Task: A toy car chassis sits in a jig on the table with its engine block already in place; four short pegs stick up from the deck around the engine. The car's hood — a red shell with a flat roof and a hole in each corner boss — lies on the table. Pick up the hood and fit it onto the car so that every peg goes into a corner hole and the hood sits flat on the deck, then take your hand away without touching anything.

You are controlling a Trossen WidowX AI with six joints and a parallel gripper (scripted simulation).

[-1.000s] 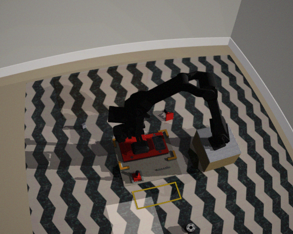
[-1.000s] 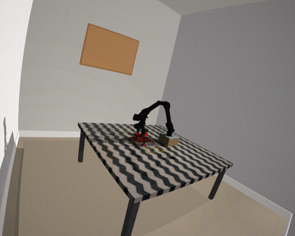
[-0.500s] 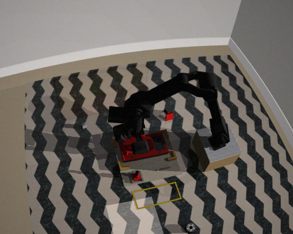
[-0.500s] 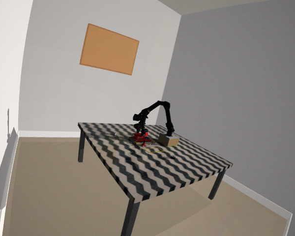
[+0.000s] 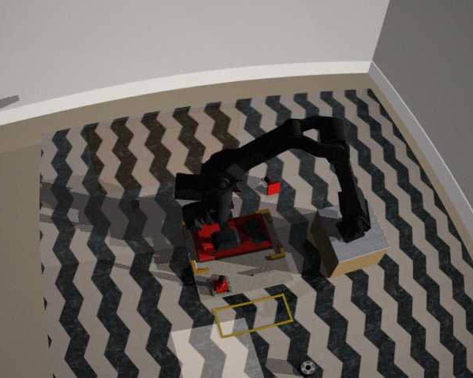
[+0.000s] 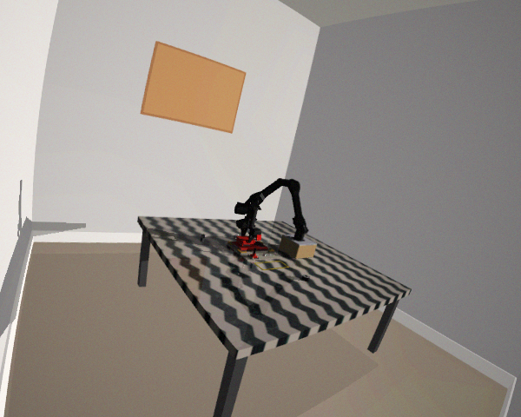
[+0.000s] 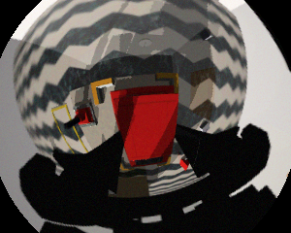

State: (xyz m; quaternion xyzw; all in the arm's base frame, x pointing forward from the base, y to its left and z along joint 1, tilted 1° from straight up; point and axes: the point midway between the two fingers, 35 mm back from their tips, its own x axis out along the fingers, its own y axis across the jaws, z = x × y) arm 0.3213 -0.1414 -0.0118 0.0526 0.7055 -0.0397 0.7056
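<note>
My gripper tip is 10 mm below the red hood. From my gripper tip the other things lie so: grey engine block 30 mm below.
</note>
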